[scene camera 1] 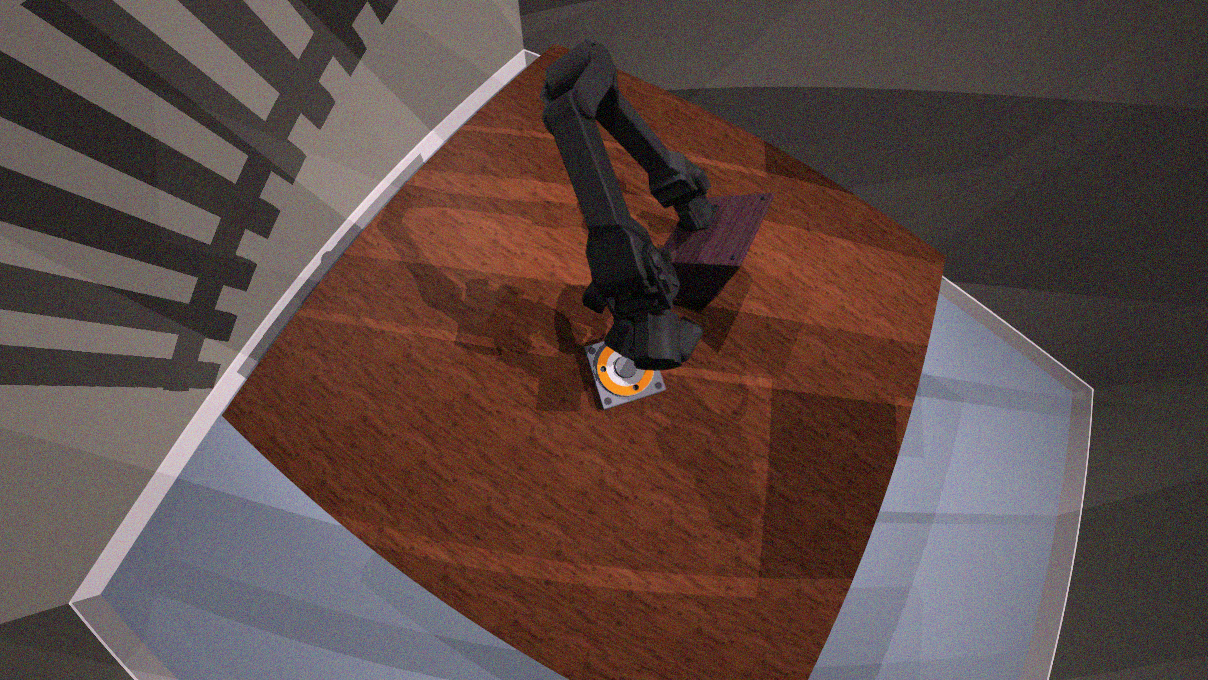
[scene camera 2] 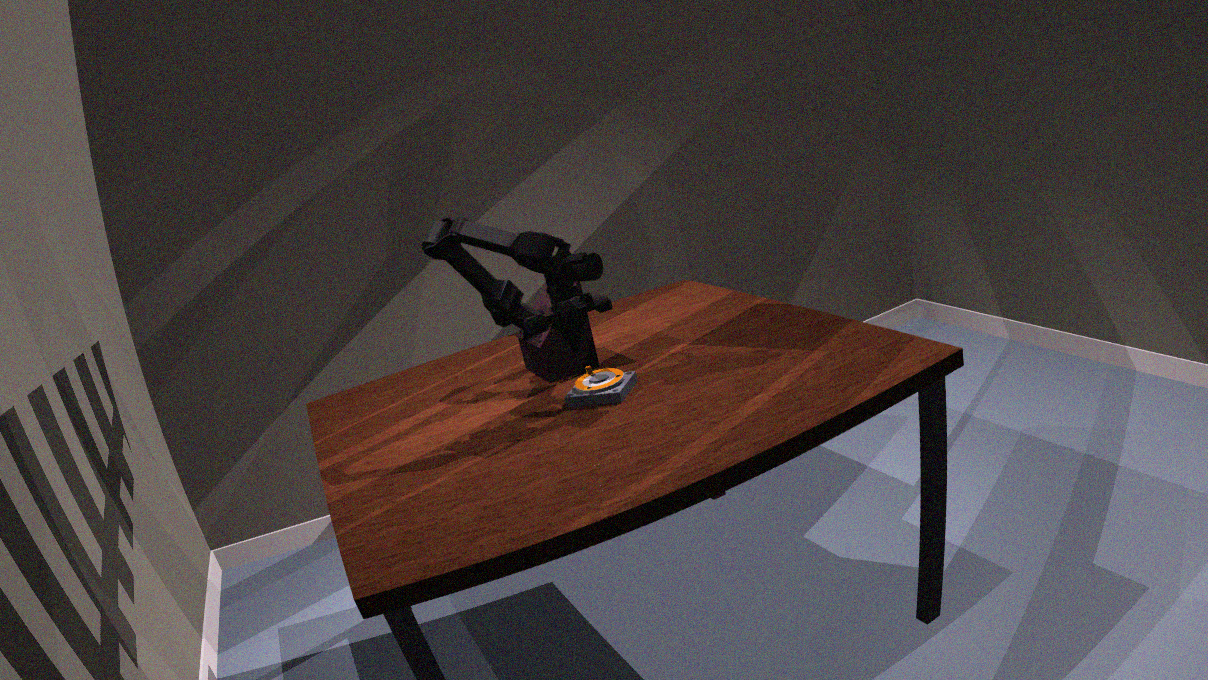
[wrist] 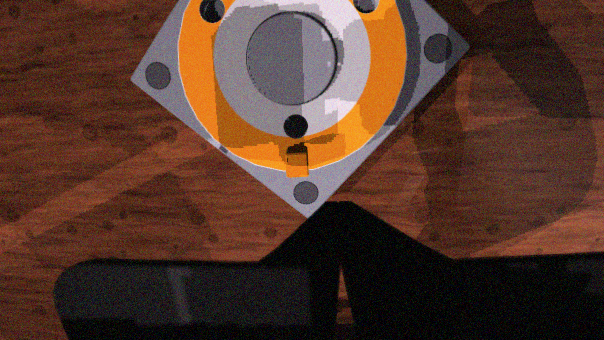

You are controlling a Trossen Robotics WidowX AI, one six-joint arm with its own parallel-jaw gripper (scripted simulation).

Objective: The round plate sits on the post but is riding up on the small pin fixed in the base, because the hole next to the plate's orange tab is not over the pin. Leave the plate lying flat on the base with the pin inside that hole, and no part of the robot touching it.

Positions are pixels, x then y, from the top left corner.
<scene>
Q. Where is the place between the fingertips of my gripper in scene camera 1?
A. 635, 331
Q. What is my gripper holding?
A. Nothing.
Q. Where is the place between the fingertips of my gripper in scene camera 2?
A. At 576, 352
</scene>
